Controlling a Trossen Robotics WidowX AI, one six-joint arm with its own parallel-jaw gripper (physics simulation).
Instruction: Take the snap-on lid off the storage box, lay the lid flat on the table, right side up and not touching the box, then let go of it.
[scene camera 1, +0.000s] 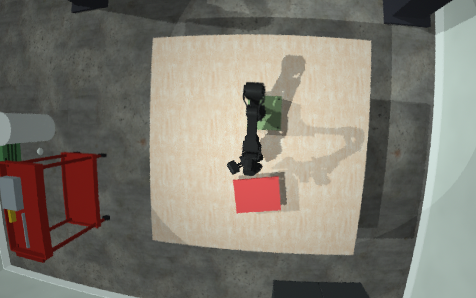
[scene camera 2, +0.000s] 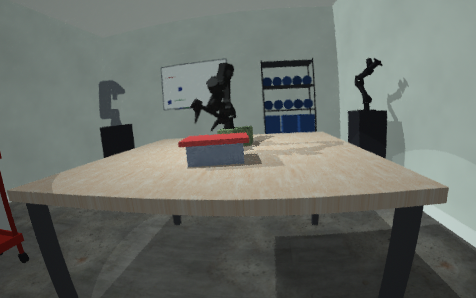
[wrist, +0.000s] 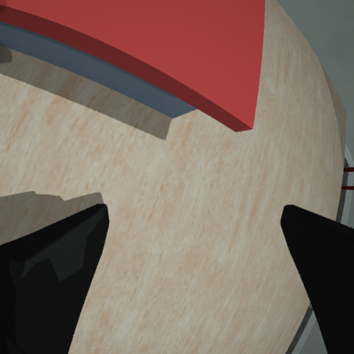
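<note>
The red lid (scene camera 1: 257, 195) (scene camera 2: 215, 139) (wrist: 210, 50) sits on top of the blue-grey storage box (scene camera 2: 215, 156) (wrist: 107, 72), and its rim reaches out past the box walls. In the overhead view the lid hides the box. The box stands on the wooden table (scene camera 1: 190, 100) (scene camera 2: 225, 185) (wrist: 200, 165). My gripper (scene camera 2: 205, 126) (wrist: 198, 215) is open and empty, with its fingers wide apart. It hangs above the table on the arm's side of the box, apart from the lid. In the wrist view a lid corner shows ahead of the fingertips.
A green block-like object (scene camera 1: 272, 117) (scene camera 2: 246, 134) is on the table beside the arm's base, behind the box in the second scene view. A red cart (scene camera 1: 82, 192) stands on the floor left of the table. A shelf rack (scene camera 2: 287, 63) and a second arm (scene camera 2: 366, 90) are in the background.
</note>
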